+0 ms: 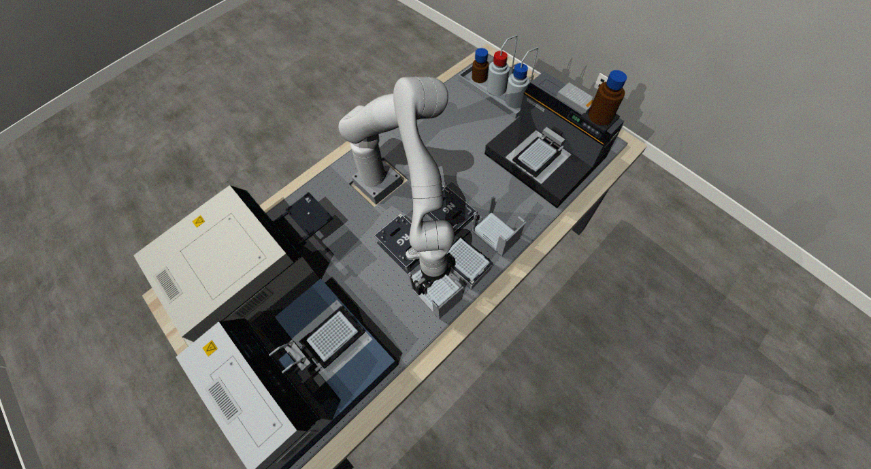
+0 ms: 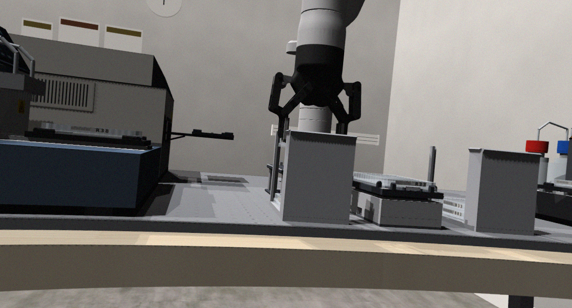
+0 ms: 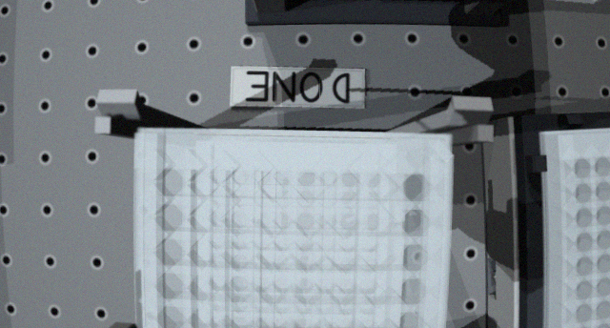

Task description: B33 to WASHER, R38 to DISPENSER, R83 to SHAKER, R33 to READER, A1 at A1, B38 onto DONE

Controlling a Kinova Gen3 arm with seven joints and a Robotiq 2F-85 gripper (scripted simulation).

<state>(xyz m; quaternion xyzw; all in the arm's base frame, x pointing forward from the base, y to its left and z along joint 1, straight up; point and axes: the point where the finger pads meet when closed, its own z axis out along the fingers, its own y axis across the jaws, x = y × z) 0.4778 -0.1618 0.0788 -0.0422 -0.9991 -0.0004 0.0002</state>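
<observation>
The plate R33 is 14 cm to the left of my hand and 6 cm below it. Also, from my hand: RG nest (20 cm behind, 6 cm below, 5 cm to the left); then plate B38 (1 cm below); then plate B33 (30 cm to the left, 9 cm below).
</observation>
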